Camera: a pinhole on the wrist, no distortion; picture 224 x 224 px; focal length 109.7 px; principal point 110.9 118.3 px. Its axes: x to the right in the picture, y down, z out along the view. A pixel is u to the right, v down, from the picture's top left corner.
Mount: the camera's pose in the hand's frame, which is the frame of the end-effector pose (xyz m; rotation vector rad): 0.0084 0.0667 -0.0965 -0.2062 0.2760 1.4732
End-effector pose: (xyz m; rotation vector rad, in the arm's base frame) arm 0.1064 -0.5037 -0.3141 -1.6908 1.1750 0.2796
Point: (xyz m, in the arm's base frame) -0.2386 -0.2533 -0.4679
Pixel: 174 204
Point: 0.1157 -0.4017 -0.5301
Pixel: 100 93
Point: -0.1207 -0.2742 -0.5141
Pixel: 148 165
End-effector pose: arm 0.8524 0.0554 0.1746 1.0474 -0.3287 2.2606
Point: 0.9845 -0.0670 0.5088
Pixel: 67 88
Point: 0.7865 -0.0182 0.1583
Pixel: 116 151
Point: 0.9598 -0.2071 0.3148
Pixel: 97 144
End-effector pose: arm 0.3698 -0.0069 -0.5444 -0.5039 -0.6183 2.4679
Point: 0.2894 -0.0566 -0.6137
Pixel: 124 82
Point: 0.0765 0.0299 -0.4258
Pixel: 69 43
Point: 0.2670 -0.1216 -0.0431
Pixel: 27 141
